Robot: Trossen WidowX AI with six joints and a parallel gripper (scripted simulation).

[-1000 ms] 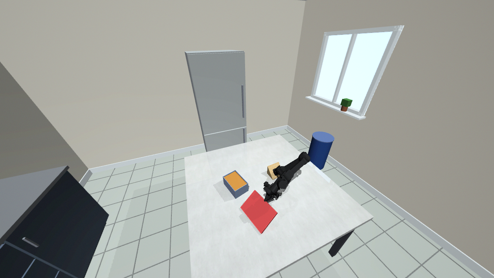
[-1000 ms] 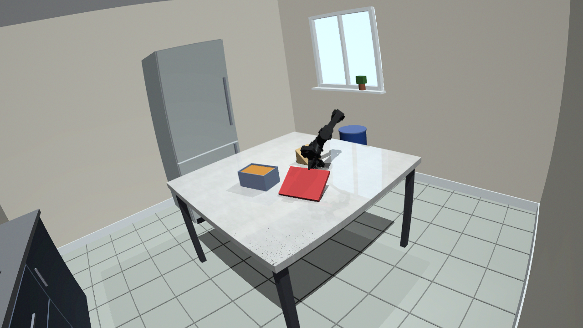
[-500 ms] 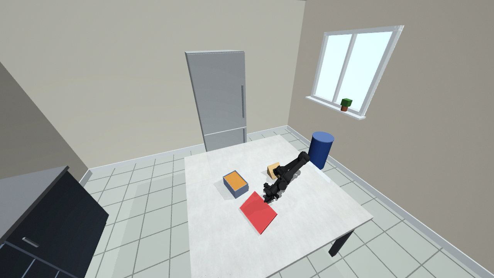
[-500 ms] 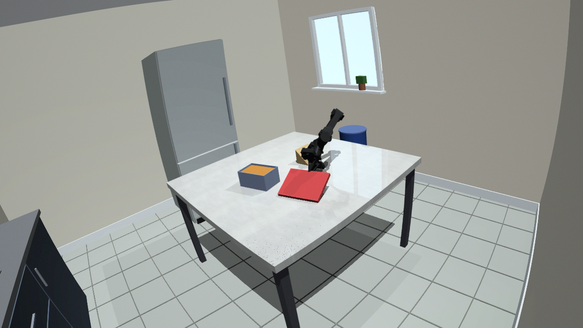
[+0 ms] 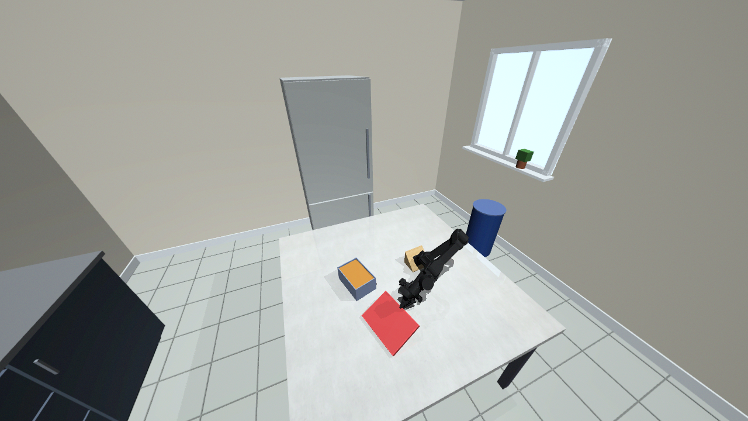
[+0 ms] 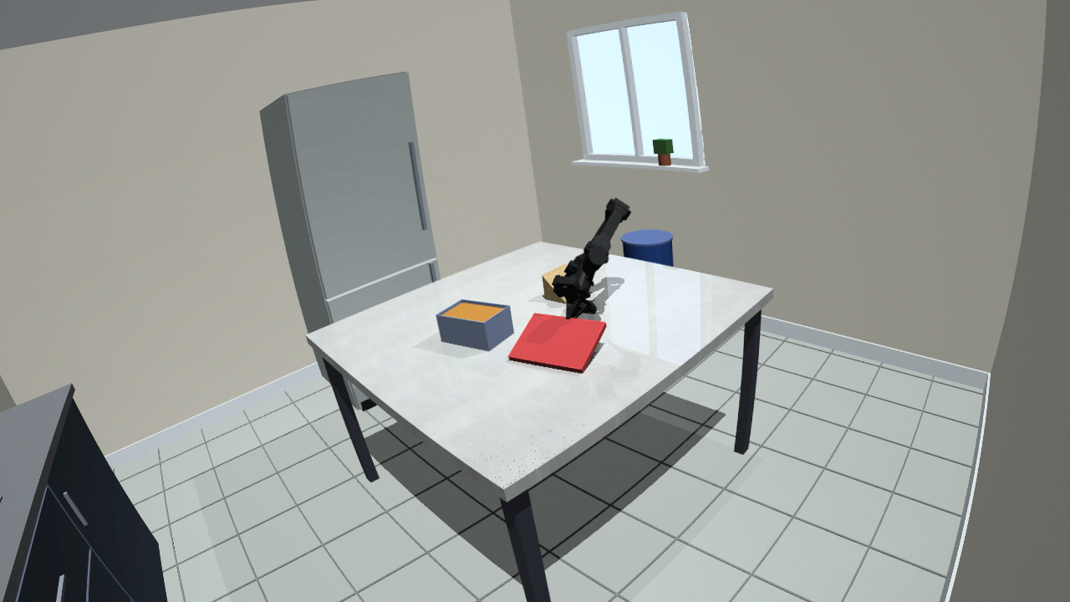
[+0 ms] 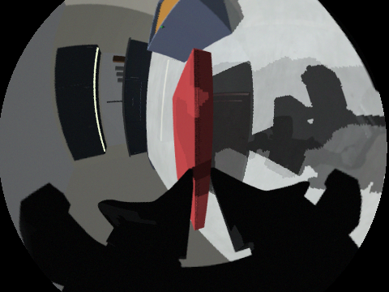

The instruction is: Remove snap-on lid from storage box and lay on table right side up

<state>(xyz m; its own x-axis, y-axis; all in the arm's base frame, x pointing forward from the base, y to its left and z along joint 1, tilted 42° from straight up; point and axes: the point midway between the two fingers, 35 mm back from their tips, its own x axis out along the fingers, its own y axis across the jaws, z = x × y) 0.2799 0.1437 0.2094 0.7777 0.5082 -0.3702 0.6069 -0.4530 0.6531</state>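
The red lid lies 8 cm ahead of my gripper tip, 1 cm to the left of it and 3 cm below it. Round my gripper tip: blue-grey storage box: 11 cm ahead, 31 cm to the right, 3 cm below.
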